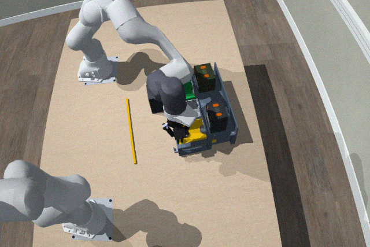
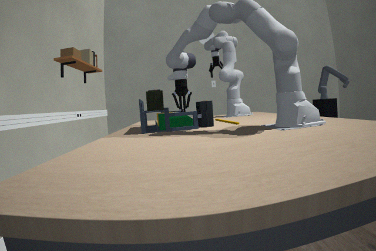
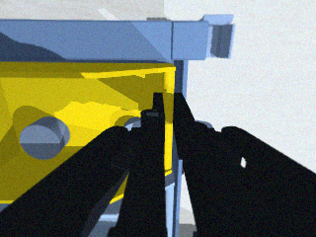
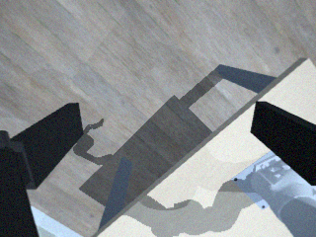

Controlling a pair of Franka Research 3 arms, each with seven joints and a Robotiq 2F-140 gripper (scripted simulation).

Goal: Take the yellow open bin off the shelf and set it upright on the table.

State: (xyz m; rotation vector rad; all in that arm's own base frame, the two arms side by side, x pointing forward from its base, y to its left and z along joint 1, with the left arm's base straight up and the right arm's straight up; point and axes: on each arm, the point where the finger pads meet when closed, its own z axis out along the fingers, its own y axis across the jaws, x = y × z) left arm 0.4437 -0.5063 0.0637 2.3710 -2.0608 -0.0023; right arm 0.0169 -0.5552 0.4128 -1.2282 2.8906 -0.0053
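Observation:
The yellow bin is 8 cm ahead of my left hand, 2 cm to the left of it and 2 cm below it. Also, from my left hand: green bin: 25 cm to the left, 5 cm ahead, 2 cm below; then blue-grey shelf: 14 cm to the left, 9 cm ahead; then grey bin: 13 cm to the left, 6 cm ahead, 2 cm below.

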